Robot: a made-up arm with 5 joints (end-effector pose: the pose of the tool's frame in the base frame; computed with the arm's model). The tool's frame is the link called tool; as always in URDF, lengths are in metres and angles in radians.
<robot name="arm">
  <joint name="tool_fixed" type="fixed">
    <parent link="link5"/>
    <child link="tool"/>
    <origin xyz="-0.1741 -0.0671 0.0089"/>
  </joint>
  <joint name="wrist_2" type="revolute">
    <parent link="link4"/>
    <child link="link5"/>
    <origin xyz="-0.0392 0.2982 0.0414"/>
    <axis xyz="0 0 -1"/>
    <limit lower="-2.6" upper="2.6" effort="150" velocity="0.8"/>
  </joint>
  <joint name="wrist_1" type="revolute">
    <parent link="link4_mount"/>
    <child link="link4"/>
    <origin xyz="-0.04 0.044 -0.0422"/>
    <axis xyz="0 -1 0"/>
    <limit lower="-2.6" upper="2.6" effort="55" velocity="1.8"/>
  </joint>
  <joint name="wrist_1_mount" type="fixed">
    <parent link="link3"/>
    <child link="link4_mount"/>
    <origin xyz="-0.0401 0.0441 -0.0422"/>
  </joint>
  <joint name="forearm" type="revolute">
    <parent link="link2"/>
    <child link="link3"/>
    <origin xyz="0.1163 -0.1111 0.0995"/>
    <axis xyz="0 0 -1"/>
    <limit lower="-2.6" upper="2.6" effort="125" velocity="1.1"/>
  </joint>
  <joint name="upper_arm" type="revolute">
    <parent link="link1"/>
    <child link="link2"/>
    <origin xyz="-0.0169 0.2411 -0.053"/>
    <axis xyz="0 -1 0"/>
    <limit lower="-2.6" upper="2.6" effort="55" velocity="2.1"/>
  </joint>
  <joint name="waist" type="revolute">
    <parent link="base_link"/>
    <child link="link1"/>
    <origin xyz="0 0 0.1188"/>
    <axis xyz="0 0 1"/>
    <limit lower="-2.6" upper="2.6" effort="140" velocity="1.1"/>
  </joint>
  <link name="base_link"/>
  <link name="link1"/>
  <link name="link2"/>
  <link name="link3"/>
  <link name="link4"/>
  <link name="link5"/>
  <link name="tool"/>
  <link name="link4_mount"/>
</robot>
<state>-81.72 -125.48 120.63 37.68 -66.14</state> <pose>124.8 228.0 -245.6 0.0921 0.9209 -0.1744 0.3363</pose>
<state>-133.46 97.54 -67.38 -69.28 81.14</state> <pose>274.3 -98.7 -371.4 0.5841 -0.0606 0.7893 0.1792</pose>
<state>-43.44 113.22 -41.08 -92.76 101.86</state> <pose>386.0 381.7 -222.4 -0.2172 -0.3120 -0.9031 0.1995</pose>
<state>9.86 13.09 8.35 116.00 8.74</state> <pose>80.7 498.0 -103.4 0.0893 -0.8979 -0.0412 0.4291</pose>
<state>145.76 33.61 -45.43 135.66 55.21</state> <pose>-184.3 -468.6 -184.5 -0.8484 -0.4623 -0.2322 0.1119</pose>
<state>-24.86 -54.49 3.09 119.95 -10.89</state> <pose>83.1 422.7 -126.3 -0.1915 -0.5061 -0.1036 0.8345</pose>
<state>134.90 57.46 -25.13 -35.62 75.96</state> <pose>-189.4 -583.1 -82.8 0.2202 -0.1030 0.6018 0.7608</pose>
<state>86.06 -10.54 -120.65 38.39 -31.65</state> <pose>189.5 -8.5 21.1 -0.3745 -0.0585 -0.8203 0.4283</pose>
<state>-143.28 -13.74 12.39 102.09 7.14</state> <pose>257.1 -408.6 -164.7 -0.6768 -0.1739 -0.7040 0.1266</pose>
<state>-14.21 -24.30 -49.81 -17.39 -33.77</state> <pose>-115.1 157.3 243.3 0.1544 0.2846 0.5582 0.7639</pose>
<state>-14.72 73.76 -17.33 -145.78 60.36</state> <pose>92.0 638.9 146.3 -0.3561 0.4807 -0.5277 0.6030</pose>
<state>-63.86 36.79 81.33 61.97 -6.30</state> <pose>517.5 -161.1 179.6 -0.4471 -0.3895 -0.7952 0.1266</pose>
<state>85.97 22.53 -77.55 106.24 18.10</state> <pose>-159.7 -168.8 -235.0 0.8113 -0.1030 0.5752 0.0192</pose>
